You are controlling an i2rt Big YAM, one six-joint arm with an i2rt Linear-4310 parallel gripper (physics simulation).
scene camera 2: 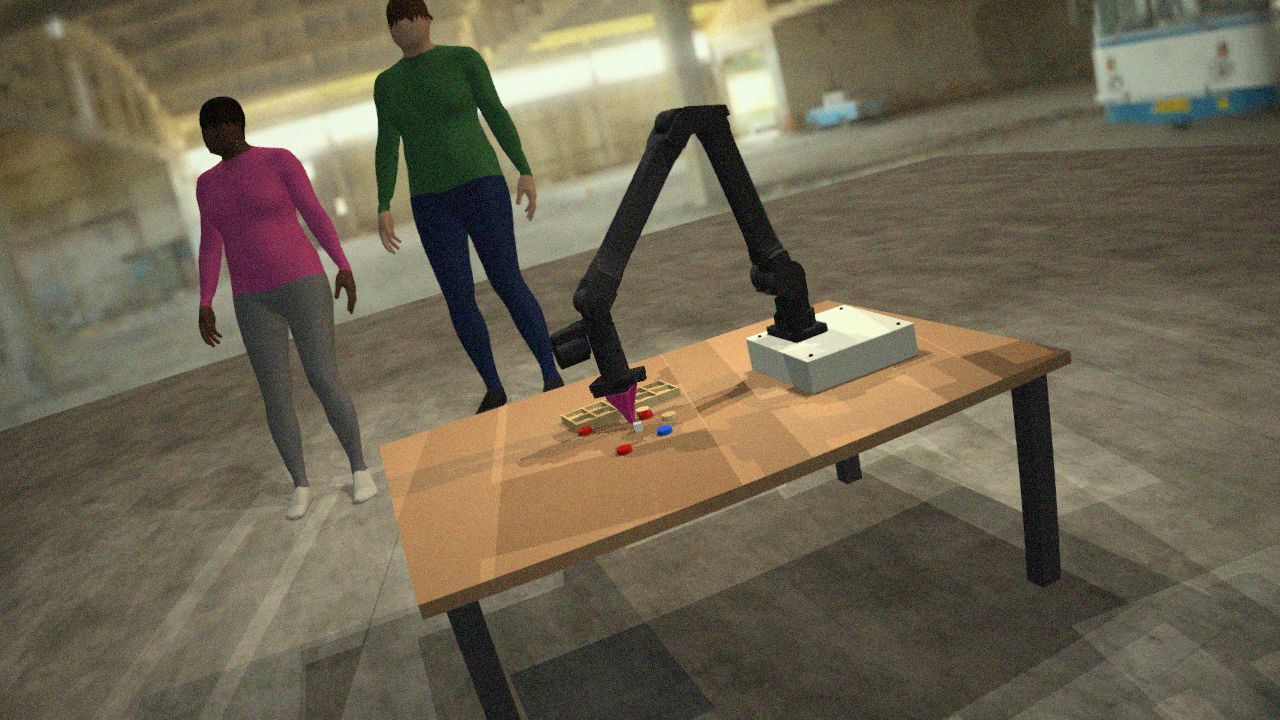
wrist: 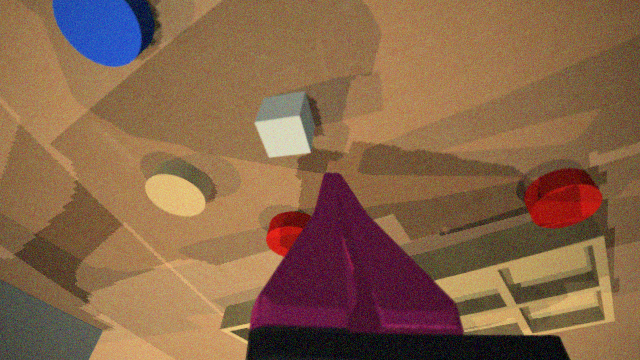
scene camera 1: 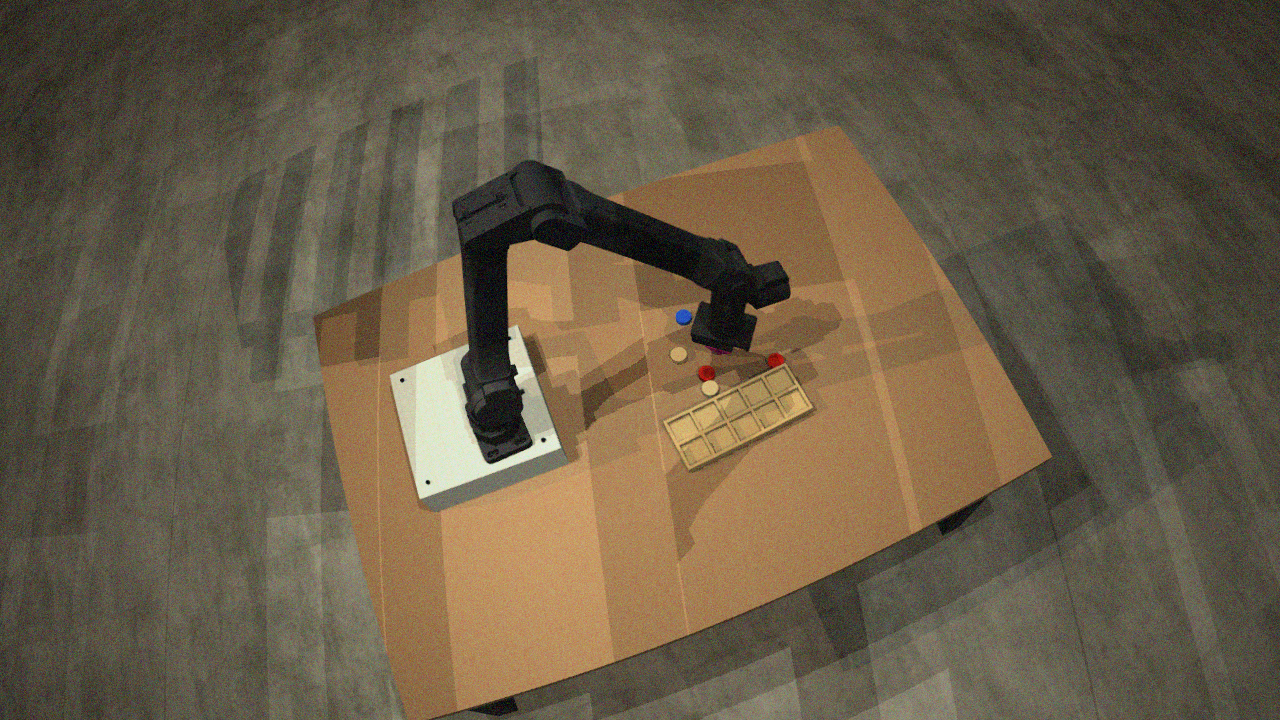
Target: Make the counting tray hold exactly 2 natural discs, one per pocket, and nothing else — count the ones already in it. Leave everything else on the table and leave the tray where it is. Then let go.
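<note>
My gripper [scene camera 1: 718, 350] [scene camera 2: 633, 421] [wrist: 330, 183] has magenta fingers, shut together with nothing between them, pointing down above the table beside the white cube. One natural disc [scene camera 1: 678, 354] [scene camera 2: 668, 416] [wrist: 176, 194] lies flat on the table, left of the fingers in the wrist view. Another natural disc [scene camera 1: 709, 387] [scene camera 2: 643, 409] lies between a red disc and the tray's long side; the fingers hide it in the wrist view. The counting tray [scene camera 1: 751, 438] [scene camera 2: 577, 424] [wrist: 608, 290] has two rows of pockets. No disc shows in its pockets in scene camera 1; fingers hide part of it in the wrist view.
A white cube [scene camera 2: 637, 427] [wrist: 285, 131] and a blue disc [scene camera 1: 683, 317] [scene camera 2: 664, 430] [wrist: 102, 30] lie nearby. Red discs lie near the tray [scene camera 1: 706, 372] [scene camera 1: 776, 360] and one farther out [scene camera 2: 623, 449]. The arm stands on a white base box [scene camera 1: 429, 429] [scene camera 2: 859, 344].
</note>
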